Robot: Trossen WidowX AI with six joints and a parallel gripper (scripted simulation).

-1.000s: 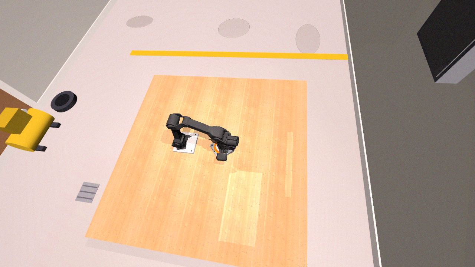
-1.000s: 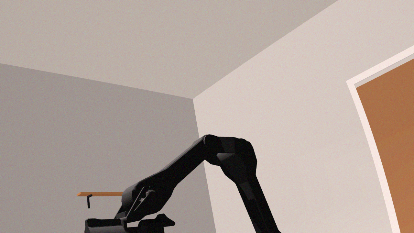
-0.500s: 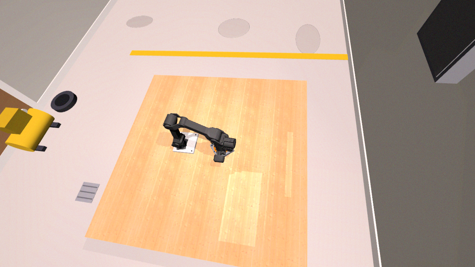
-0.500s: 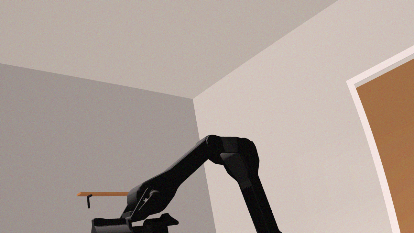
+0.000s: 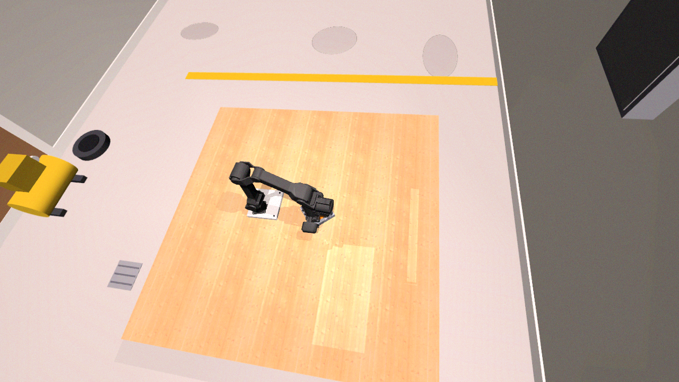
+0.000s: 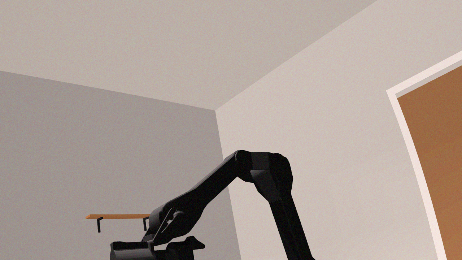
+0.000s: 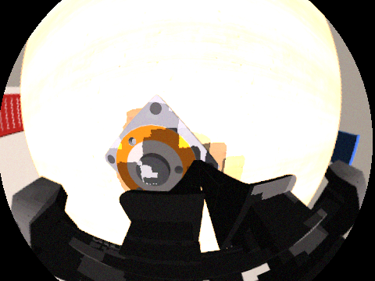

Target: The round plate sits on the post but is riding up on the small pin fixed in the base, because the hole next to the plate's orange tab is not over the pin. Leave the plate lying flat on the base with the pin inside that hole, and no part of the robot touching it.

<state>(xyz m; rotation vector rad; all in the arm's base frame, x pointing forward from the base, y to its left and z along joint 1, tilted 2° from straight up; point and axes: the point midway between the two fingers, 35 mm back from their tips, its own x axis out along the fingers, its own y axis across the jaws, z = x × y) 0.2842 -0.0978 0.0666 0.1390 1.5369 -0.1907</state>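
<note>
The round plate is 30 mm to the left of my gripper tip, 10 mm below it and 10 mm behind it. Also, from my gripper tip: square grey base (50 mm to the left, 20 mm below).
</note>
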